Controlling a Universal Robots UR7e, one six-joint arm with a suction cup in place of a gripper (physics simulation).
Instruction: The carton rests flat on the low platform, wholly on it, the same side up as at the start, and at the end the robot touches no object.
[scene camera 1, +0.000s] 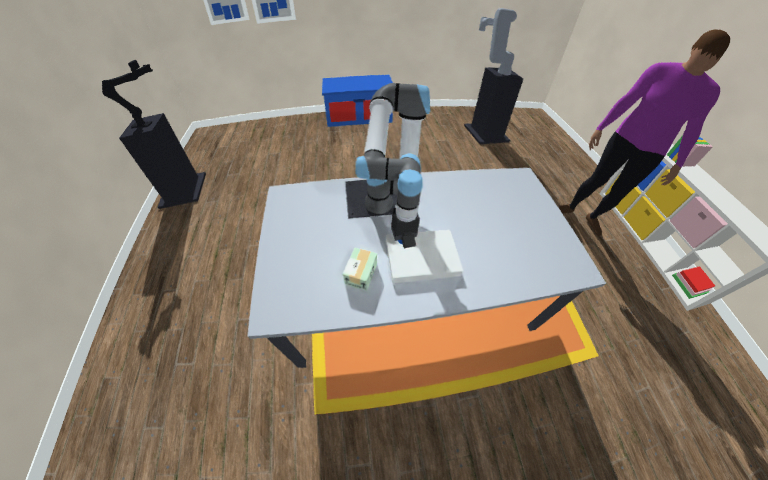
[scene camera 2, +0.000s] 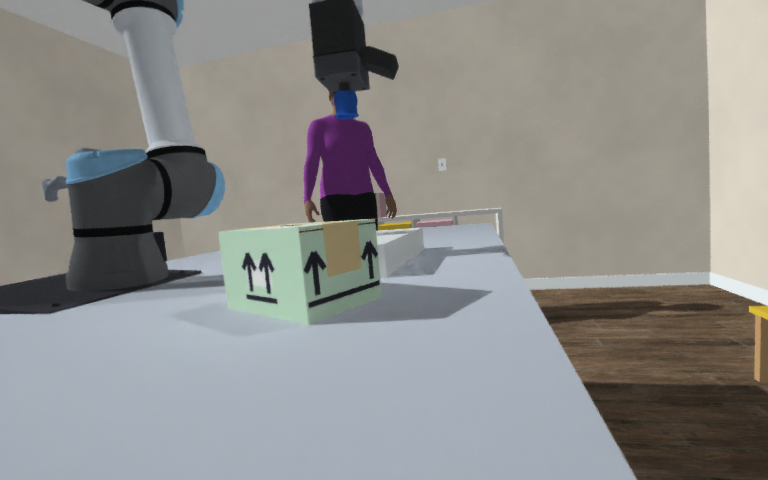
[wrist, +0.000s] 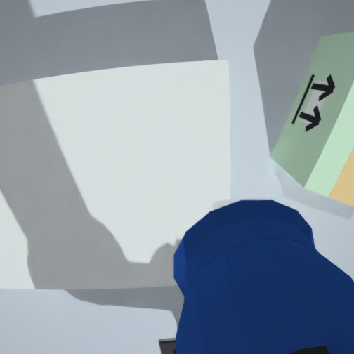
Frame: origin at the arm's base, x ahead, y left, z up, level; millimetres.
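Seen in the pictures: hand at its tool point: (scene camera 2: 346, 116); arm's base at its link origin: (scene camera 1: 378, 203) (scene camera 2: 120, 280).
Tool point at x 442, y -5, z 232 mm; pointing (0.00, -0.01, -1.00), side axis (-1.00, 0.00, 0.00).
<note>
Pixels of each thing's top centre, then the offset from my tool point to it. Level surfaces: height alone.
- light green carton at its top centre: (scene camera 2: 295, 225) (scene camera 1: 360, 263) dy -169, dx -29, dz -153 mm
- low white platform at its top centre: (scene camera 2: 346, 237) (scene camera 1: 423, 252) dy +130, dx -54, dz -193 mm
- grey table at its surface level: dz -241 mm
A light green carton (scene camera 1: 360, 268) (scene camera 2: 303, 271) (wrist: 320, 110) with an orange tape strip stands upright on the table, its printed arrows pointing up. The low white platform (scene camera 1: 424, 257) (scene camera 2: 400, 246) (wrist: 150, 150) lies beside it, with a narrow strip of table between them. My gripper, a blue suction cup (scene camera 1: 401, 241) (scene camera 2: 346, 106) (wrist: 250, 220), hangs in the air near the platform's edge on the carton's side, higher than the carton's top. It touches neither and holds nothing; the suction cup is open.
The grey table (scene camera 1: 498, 226) (scene camera 2: 283, 396) carries the arm's dark base plate (scene camera 1: 356, 199) (scene camera 2: 33, 291) behind the carton and platform. A person in purple (scene camera 1: 659, 107) (scene camera 2: 346, 158) stands beyond the table, near a white shelf unit (scene camera 1: 747, 212) with coloured boxes.
</note>
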